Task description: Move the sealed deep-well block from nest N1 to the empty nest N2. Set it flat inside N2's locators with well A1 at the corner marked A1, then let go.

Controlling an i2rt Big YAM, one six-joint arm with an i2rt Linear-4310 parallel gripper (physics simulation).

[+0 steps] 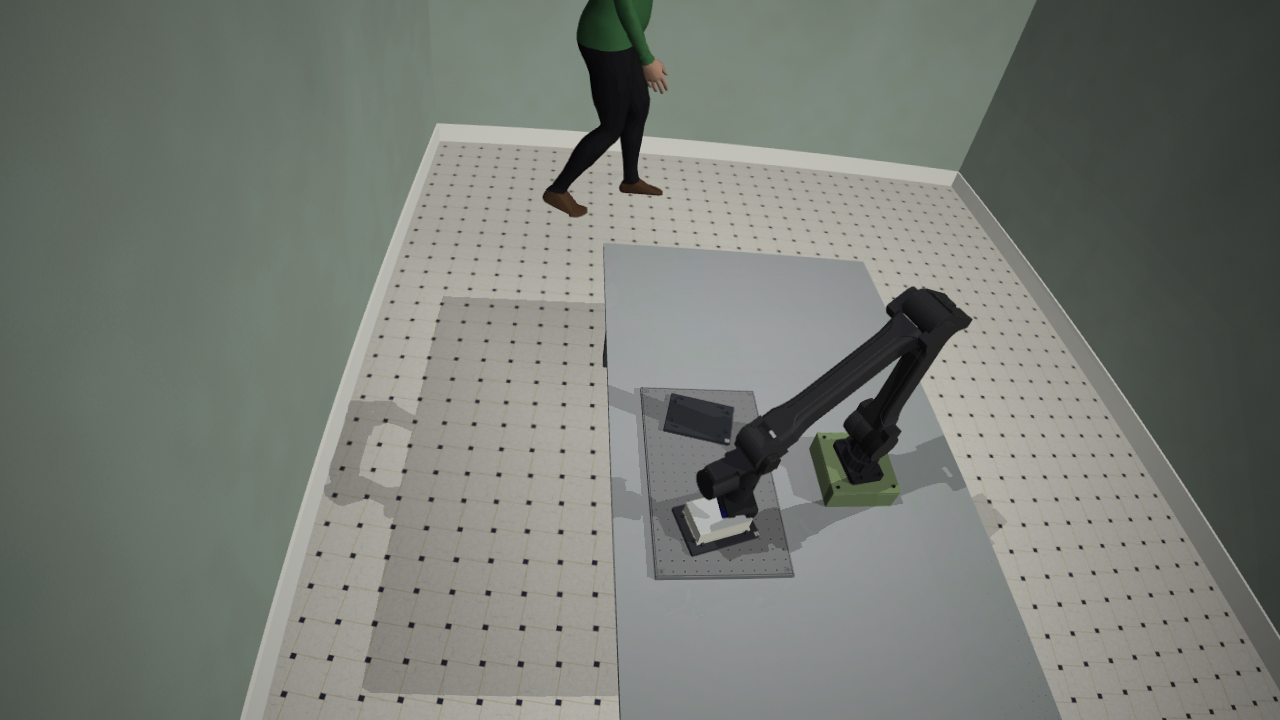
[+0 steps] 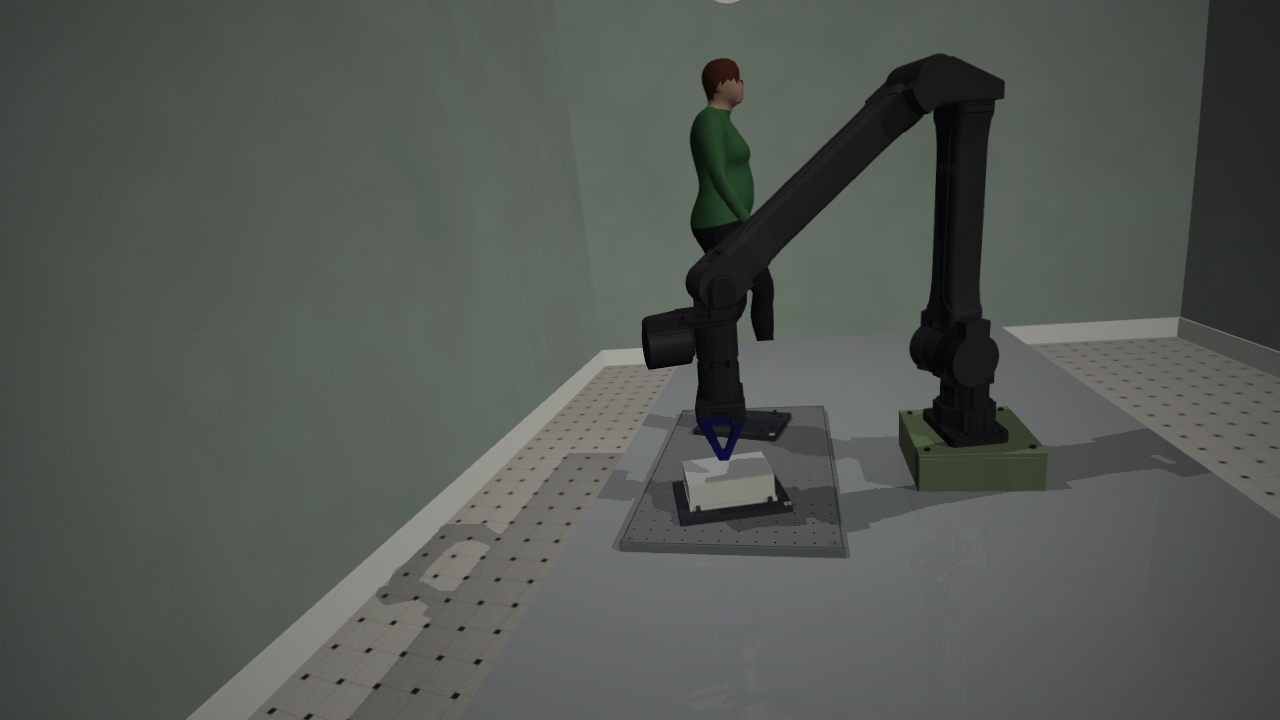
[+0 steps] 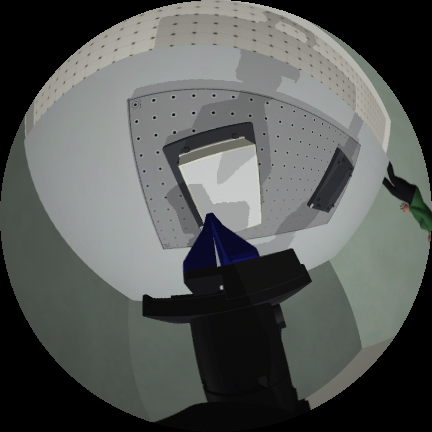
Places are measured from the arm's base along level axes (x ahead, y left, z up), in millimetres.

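Where they show: gripper, fingertip midpoint: (image 1: 724, 516) (image 2: 723, 459) (image 3: 209, 216); arm's base at its link origin: (image 1: 856, 461) (image 2: 963, 429).
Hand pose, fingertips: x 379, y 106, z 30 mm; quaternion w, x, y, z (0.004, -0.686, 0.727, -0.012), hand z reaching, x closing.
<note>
Things, the pixels of their centre, and the offset from my fingertips. Level surfaces: height alone.
- sealed deep-well block at the middle of its body: (image 3: 225, 191) (image 2: 727, 480) (image 1: 717, 516) dx -3, dy -28, dz -47 mm
- dark nest N1 at the middle of its body: (image 3: 221, 183) (image 2: 728, 493) (image 1: 715, 521) dx -4, dy -28, dz -68 mm
- dark nest N2 at the middle of its body: (image 2: 742, 421) (image 1: 699, 417) (image 3: 334, 184) dx -48, dy -319, dz -68 mm
- grey perforated plate at the middle of its body: (image 2: 742, 464) (image 3: 287, 182) (image 1: 710, 474) dx -34, dy -161, dz -85 mm
- grey table at its surface level: dz -92 mm
The sealed deep-well block (image 1: 705, 514) (image 2: 729, 489) (image 3: 227, 175), cream-white with a pale top, sits in the dark nest N1 (image 1: 680, 528) (image 2: 716, 516) (image 3: 215, 137) near the front of the perforated plate. It looks flat. The dark nest N2 (image 1: 698, 418) (image 2: 769, 424) (image 3: 331, 181) stands empty at the plate's far end, turned at an angle to N1. My gripper (image 2: 724, 457) (image 3: 209, 216) points down with its blue fingers shut together, holding nothing. The tips are over or at the block's top; contact cannot be told. The A1 marks cannot be read.
The grey perforated plate (image 1: 662, 483) (image 2: 819, 537) (image 3: 295, 150) carries both nests on the grey table (image 1: 859, 608) (image 2: 895, 608). The arm's green base block (image 1: 854, 492) (image 2: 981, 472) stands to the right. A person in green (image 1: 617, 98) (image 2: 718, 179) is beyond the table.
</note>
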